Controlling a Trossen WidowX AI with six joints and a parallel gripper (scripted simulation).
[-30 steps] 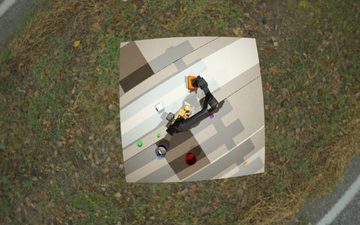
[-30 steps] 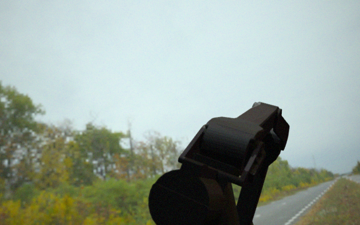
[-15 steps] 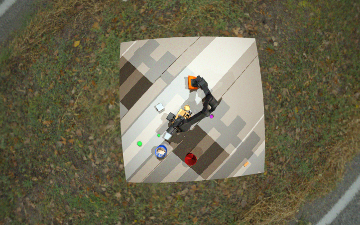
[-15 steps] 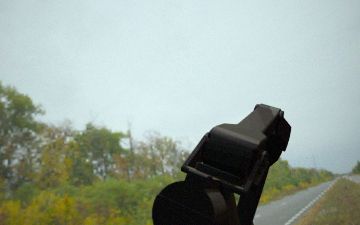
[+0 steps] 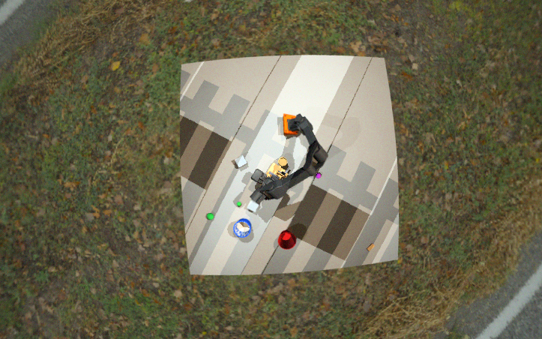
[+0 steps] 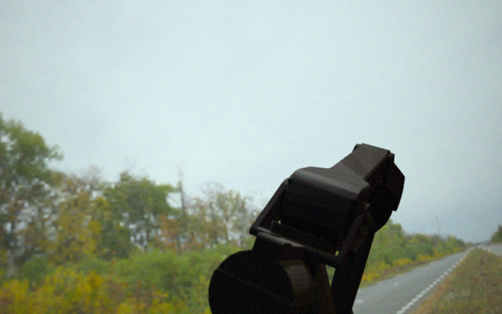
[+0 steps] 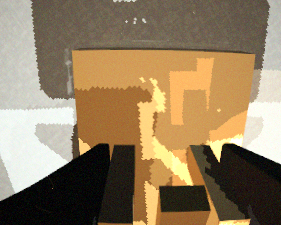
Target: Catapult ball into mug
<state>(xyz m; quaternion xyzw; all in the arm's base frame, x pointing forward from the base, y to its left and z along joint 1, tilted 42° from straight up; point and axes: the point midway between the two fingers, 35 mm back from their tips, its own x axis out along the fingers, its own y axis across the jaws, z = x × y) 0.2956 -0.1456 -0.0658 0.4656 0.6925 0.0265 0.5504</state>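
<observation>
Right now my gripper tip is 1 cm past the magenta ball, 27 cm to the right of it and 2 cm above it. Also, from my gripper tip: catapult 5 cm behind, 6 cm to the left, 2 cm above; then blue mug 23 cm ahead, 17 cm to the right, 1 cm below; then red mug 31 cm ahead, 6 cm to the left, 1 cm below.
</observation>
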